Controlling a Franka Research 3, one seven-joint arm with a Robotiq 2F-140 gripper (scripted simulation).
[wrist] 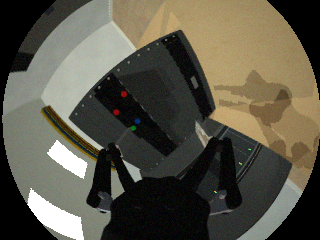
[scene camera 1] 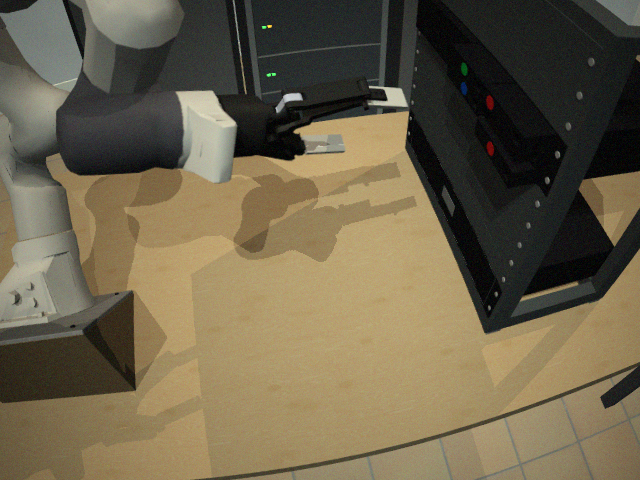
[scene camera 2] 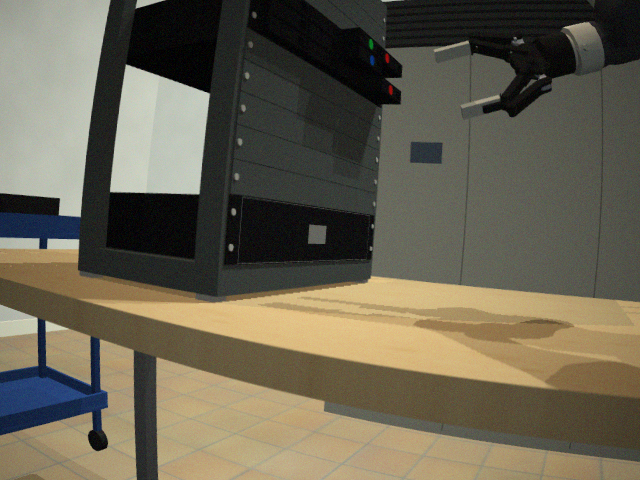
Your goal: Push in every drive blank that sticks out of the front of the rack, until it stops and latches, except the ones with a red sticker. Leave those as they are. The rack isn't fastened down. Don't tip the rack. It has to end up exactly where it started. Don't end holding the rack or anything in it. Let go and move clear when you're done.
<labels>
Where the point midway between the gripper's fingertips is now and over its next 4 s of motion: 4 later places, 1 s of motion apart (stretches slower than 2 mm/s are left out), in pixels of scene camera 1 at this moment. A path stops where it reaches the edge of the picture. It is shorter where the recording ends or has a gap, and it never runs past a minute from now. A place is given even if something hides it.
My gripper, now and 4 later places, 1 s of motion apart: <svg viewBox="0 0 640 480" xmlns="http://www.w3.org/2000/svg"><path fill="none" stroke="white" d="M370 122L353 120L340 119L350 110L421 71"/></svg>
</labels>
